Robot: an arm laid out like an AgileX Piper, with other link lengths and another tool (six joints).
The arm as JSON. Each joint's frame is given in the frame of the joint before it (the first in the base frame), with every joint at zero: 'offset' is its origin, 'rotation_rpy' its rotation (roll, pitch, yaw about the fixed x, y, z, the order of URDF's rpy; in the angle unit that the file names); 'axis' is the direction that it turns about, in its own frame. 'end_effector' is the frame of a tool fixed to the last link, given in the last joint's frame.
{
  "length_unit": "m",
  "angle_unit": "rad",
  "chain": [
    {
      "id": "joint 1",
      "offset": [
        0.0,
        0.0,
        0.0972
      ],
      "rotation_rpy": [
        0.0,
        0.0,
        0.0
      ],
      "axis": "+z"
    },
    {
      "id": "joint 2",
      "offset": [
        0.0,
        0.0,
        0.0
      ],
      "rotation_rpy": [
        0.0,
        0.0,
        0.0
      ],
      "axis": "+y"
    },
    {
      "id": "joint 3",
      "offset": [
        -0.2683,
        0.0,
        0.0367
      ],
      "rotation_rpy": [
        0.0,
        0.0,
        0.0
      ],
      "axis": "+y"
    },
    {
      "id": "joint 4",
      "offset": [
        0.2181,
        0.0,
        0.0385
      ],
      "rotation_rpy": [
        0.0,
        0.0,
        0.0
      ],
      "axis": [
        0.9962,
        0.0,
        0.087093
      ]
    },
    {
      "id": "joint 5",
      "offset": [
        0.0,
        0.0,
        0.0
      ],
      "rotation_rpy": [
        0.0,
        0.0,
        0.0
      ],
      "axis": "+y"
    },
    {
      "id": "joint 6",
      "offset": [
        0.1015,
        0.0,
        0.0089
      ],
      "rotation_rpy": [
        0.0,
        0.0,
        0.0
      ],
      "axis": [
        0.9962,
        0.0,
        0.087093
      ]
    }
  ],
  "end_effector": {
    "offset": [
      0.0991,
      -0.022,
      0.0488
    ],
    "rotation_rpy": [
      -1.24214,
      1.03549,
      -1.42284
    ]
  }
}
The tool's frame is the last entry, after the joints.
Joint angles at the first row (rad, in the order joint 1, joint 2, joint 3, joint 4, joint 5, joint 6):
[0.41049 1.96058 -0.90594 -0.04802 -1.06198 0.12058]
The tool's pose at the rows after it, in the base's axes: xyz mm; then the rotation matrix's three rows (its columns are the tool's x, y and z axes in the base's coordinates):
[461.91, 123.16, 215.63], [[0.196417, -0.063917, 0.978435], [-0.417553, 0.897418, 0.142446], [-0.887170, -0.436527, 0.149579]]
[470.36, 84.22, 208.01], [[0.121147, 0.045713, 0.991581], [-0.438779, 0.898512, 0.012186], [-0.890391, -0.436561, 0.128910]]
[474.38, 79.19, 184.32], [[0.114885, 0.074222, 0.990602], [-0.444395, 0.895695, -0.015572], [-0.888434, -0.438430, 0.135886]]
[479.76, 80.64, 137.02], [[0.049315, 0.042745, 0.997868], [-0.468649, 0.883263, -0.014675], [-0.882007, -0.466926, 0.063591]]
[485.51, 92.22, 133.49], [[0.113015, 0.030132, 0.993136], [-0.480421, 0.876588, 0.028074], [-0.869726, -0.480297, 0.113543]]
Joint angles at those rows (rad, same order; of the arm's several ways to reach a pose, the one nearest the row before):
[0.32953 1.96057 -0.90593 0.05028 -1.04760 0.02674]
[0.28226 1.97279 -0.90595 0.14888 -1.04404 -0.02323]
[0.28011 2.06244 -0.90594 0.17002 -1.14128 -0.02545]
[0.28012 2.17637 -0.90619 0.16912 -1.17772 -0.02545]
[0.28013 2.23922 -0.95032 0.12087 -1.24121 -0.02964]

